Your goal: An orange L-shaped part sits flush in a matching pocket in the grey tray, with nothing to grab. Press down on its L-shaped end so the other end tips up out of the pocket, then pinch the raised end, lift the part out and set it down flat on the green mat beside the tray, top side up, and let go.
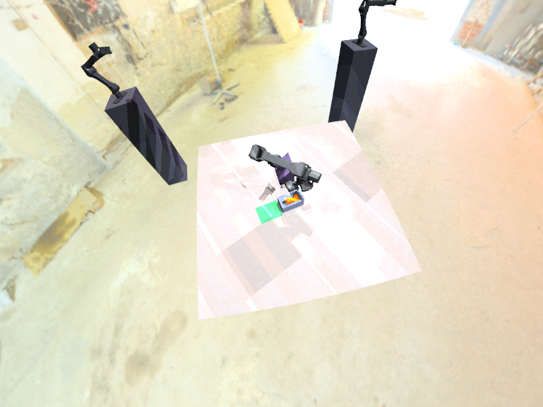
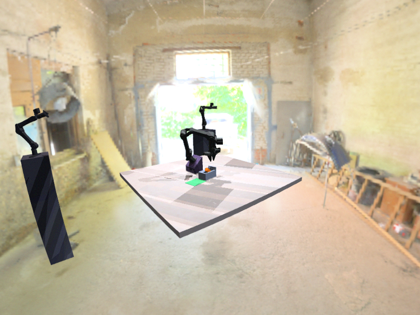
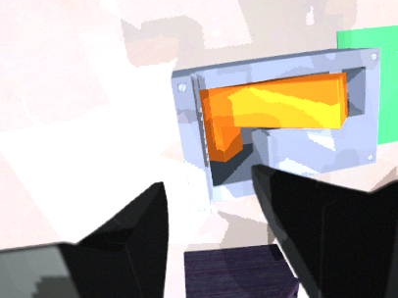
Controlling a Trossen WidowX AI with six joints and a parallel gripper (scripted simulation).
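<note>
The orange L-shaped part is 100 mm below my gripper tip and 40 mm to the right of it. Also, from my gripper tip: green mat 220 mm to the right, 160 mm below, 20 mm ahead.
</note>
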